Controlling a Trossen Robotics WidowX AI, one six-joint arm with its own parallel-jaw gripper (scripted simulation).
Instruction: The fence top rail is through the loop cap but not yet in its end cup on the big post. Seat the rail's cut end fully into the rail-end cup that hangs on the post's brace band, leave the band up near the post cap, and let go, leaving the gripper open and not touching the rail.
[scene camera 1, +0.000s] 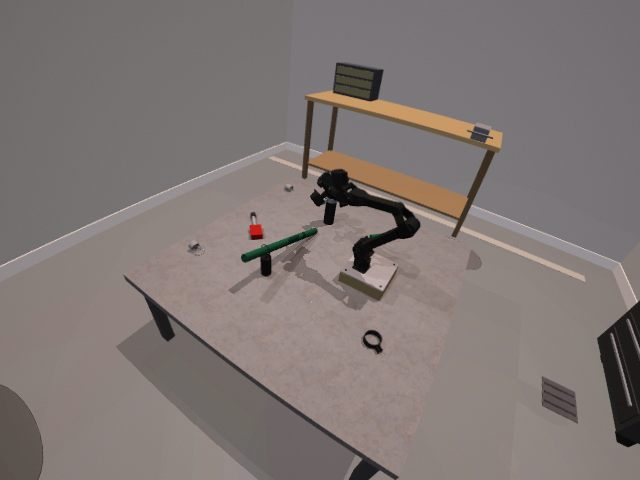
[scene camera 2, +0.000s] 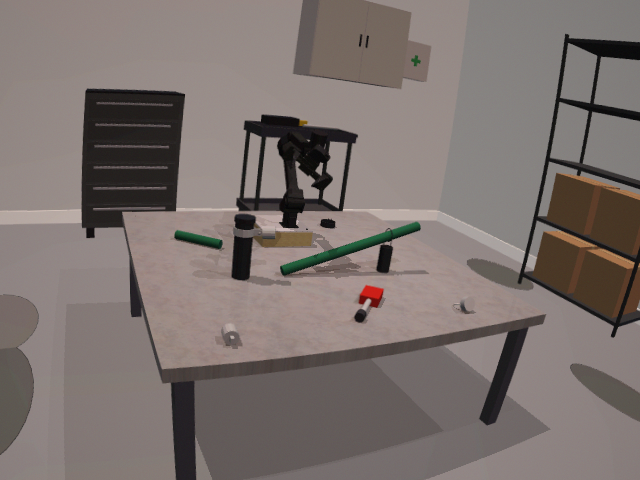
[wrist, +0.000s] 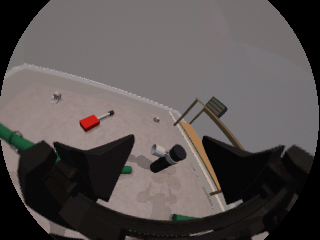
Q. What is my gripper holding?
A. Nothing.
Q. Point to my gripper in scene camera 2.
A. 301, 176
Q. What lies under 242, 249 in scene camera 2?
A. A big black post.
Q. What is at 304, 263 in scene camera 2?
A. A green top rail.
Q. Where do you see my gripper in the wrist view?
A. At 168, 139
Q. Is my gripper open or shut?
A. Open.
